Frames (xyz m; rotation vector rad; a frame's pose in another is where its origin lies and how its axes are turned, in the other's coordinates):
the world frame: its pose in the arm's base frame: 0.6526 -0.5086 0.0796 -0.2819 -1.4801 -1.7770
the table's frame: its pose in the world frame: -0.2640 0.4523 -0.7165 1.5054 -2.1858 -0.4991
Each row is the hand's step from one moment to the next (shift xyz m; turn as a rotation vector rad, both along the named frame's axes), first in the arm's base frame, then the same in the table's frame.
Working: the arm's base frame: its pose in the table's frame: 0.9672 0.0405 -1.4147 -0.6400 -2.0877 0.4490

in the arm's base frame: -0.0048 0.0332 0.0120 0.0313 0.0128 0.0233
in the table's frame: 0.0014 0.0229 -0.0273 -0.0309 0.0270 0.0007
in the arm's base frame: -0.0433 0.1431 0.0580 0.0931 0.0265 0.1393
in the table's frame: 0.0116 0.0846 -0.1357 -0.1535 0.0657 -0.0299
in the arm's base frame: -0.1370 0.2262 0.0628 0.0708 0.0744 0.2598
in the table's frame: 0.0753 0.0953 -0.2432 -0.2302 0.0816 -0.1357
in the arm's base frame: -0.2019 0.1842 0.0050 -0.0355 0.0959 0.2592
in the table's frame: 0.1430 0.0276 -0.2313 -0.1729 0.0359 -0.2156
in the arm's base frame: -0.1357 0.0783 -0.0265 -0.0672 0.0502 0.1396
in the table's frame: 0.1086 -0.0156 -0.1150 -0.0705 -0.0103 -0.1465
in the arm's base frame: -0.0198 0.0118 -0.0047 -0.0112 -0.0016 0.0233
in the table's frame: 0.0166 -0.0019 -0.0165 -0.0145 -0.0097 -0.0191
